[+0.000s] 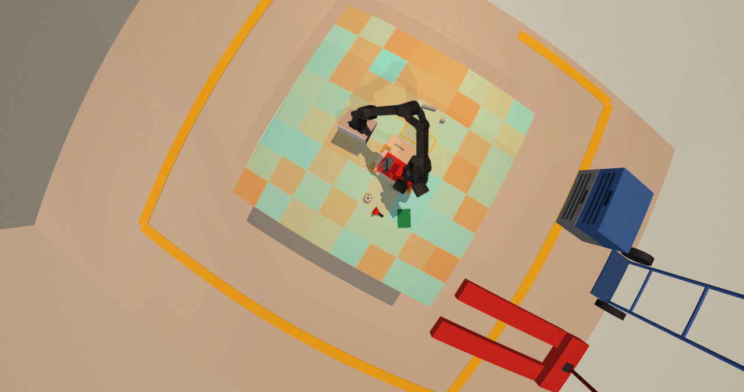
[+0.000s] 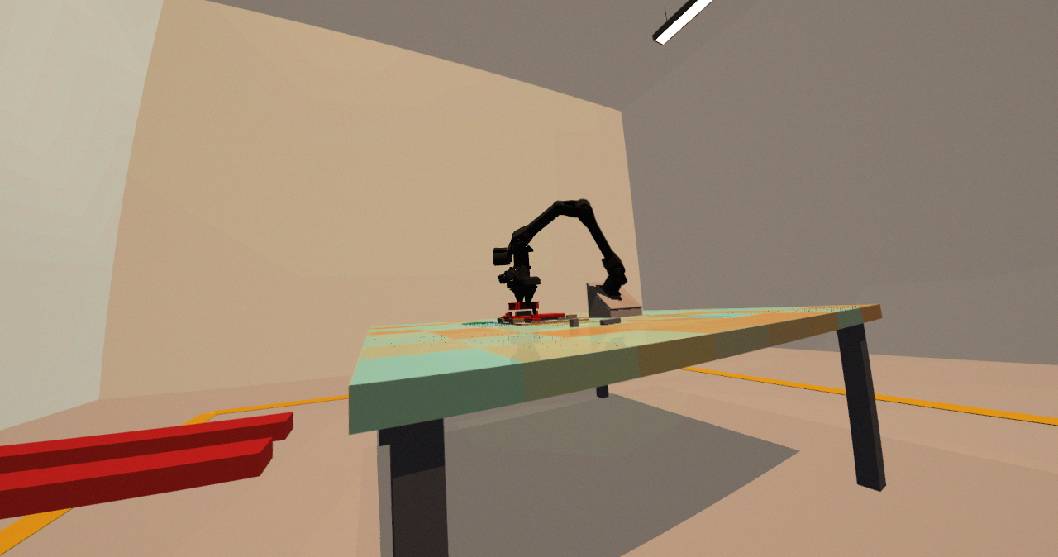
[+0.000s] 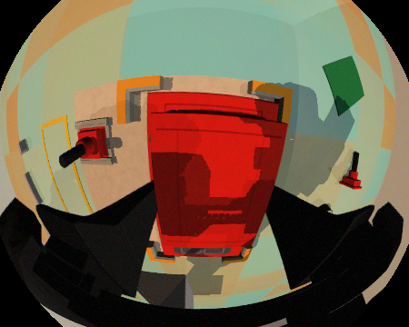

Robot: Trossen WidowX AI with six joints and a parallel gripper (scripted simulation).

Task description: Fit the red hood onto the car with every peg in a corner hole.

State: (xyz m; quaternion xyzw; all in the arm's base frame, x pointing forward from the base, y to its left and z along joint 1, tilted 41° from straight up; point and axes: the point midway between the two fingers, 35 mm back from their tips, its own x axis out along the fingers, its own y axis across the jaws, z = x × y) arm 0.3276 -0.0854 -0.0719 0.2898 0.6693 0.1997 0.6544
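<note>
The red hood lies 10 mm above my gripper tip. The rest, counted from my gripper tip: green square: 210 mm to the right, 100 mm ahead, 60 mm below.
</note>
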